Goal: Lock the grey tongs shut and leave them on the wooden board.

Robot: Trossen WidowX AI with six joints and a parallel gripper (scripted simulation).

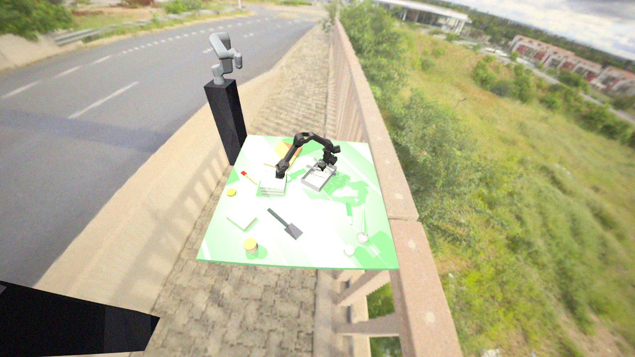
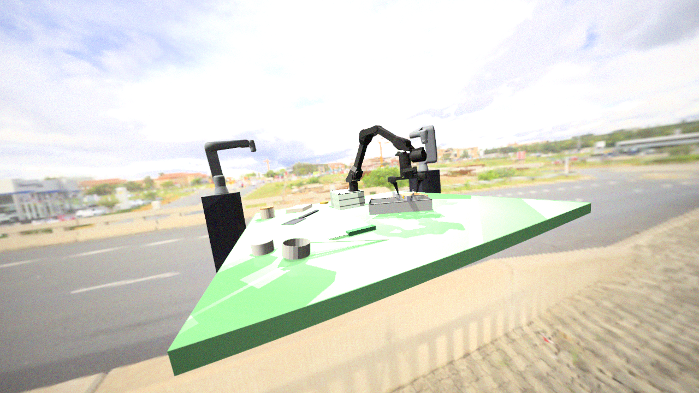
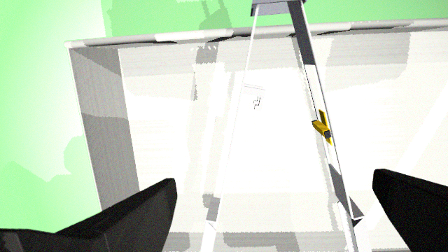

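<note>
Now: the yellow latch piece 10 mm ahead of my gripper tip, 30 mm to the right of it and 10 mm below it. Round my gripper tip: wooden board (400 mm behind, 170 mm to the left, 70 mm below); green-handled tool (230 mm ahead, 390 mm to the right, 70 mm below); grey roasting tin (40 mm behind, 40 mm to the right, 50 mm below).
</note>
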